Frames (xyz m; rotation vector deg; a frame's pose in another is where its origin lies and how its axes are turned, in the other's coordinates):
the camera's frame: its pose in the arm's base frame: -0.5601 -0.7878 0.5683 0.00 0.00 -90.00
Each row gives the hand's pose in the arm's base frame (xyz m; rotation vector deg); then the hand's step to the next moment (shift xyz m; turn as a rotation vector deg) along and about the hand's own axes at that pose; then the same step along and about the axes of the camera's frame.
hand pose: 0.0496 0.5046 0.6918 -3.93 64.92 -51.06
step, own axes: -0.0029 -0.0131 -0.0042 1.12 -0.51 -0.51
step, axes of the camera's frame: 0.0053 -0.0114 0.0064 0.87 -0.56 -0.84
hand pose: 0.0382 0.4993 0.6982 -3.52 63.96 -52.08
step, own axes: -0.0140 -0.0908 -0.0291 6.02 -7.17 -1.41
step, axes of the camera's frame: 0.0389 -0.0791 0.0390 8.07 -4.61 -1.80
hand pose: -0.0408 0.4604 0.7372 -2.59 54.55 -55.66
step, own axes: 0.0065 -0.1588 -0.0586 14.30 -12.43 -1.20
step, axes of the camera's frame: 0.0780 -0.1478 0.0278 17.22 -6.30 -4.93
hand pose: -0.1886 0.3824 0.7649 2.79 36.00 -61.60
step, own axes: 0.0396 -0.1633 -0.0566 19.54 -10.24 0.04
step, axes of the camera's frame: 0.0933 -0.1488 -0.0242 20.77 -2.24 -7.10
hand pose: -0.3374 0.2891 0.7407 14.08 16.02 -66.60
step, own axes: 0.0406 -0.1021 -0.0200 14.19 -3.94 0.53
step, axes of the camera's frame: 0.0670 -0.0812 -0.0373 13.93 1.65 -4.52
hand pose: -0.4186 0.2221 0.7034 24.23 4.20 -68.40
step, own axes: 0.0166 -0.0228 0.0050 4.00 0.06 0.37
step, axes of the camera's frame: 0.0233 -0.0154 -0.0064 3.65 1.50 -0.74
